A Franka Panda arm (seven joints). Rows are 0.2 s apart.
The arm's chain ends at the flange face. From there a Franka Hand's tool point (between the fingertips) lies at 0.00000 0.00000 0.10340 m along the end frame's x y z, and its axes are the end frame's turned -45 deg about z.
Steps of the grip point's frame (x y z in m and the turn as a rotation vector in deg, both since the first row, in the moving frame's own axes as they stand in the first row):
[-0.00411 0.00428 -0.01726 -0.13 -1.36 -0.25]
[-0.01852 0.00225 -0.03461 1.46 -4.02 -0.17]
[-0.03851 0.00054 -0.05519 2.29 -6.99 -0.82]
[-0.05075 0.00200 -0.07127 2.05 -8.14 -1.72]
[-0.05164 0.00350 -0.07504 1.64 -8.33 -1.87]
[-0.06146 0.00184 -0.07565 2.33 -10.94 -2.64]
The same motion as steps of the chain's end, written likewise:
[0.00169 0.00403 -0.01723 -1.05 -0.87 -0.25]
[-0.00452 0.01141 -0.03432 -1.81 -3.87 -0.17]
[-0.01508 0.02155 -0.05434 -3.32 -6.56 -0.82]
[-0.02163 0.02936 -0.07016 -4.31 -7.21 -1.72]
[-0.02151 0.03028 -0.07391 -4.73 -7.05 -1.87]
[-0.02559 0.03346 -0.07369 -6.09 -9.38 -2.64]

